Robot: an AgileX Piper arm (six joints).
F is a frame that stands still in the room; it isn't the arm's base.
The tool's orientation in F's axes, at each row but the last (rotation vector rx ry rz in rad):
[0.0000 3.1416 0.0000]
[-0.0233 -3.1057 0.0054]
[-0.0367 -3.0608 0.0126]
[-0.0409 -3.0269 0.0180]
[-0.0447 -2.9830 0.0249]
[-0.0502 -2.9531 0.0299]
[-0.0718 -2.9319 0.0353]
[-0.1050 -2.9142 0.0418]
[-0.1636 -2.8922 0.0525]
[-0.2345 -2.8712 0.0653]
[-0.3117 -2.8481 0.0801]
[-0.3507 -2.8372 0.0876]
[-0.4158 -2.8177 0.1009]
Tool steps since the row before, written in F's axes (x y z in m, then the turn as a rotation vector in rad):
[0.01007 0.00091 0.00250 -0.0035 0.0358 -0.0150]
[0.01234 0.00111 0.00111 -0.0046 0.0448 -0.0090]
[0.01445 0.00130 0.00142 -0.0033 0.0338 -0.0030]
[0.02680 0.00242 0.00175 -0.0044 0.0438 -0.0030]
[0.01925 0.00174 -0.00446 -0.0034 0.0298 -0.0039]
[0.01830 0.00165 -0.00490 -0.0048 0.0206 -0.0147]
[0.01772 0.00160 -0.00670 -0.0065 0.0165 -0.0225]
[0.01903 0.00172 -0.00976 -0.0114 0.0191 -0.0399]
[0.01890 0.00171 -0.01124 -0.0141 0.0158 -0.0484]
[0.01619 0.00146 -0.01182 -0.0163 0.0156 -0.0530]
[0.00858 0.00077 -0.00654 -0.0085 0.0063 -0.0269]
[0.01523 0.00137 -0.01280 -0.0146 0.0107 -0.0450]
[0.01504 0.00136 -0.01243 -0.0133 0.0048 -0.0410]
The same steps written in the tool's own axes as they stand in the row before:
[-0.01007 0.00091 -0.00250 0.0035 0.0358 0.0150]
[-0.01227 0.00129 -0.00155 0.0049 0.0448 0.0090]
[-0.01425 0.00163 -0.00259 0.0039 0.0337 0.0030]
[-0.02635 0.00310 -0.00483 0.0052 0.0437 0.0030]
[-0.01965 0.00237 0.00134 0.0037 0.0298 0.0040]
[-0.01882 0.00234 0.00136 0.0027 0.0208 0.0150]
[-0.01862 0.00260 0.00284 0.0025 0.0168 0.0230]
[-0.02054 0.00336 0.00521 0.0036 0.0197 0.0410]
[-0.02071 0.00427 0.00626 0.0038 0.0166 0.0500]
[-0.01818 0.00470 0.00717 0.0047 0.0163 0.0550]
[-0.00962 0.00305 0.00390 0.0023 0.0067 0.0280]
[-0.01728 0.00603 0.00793 0.0042 0.0112 0.0470]
[-0.01679 0.00677 0.00741 0.0024 0.0055 0.0430]

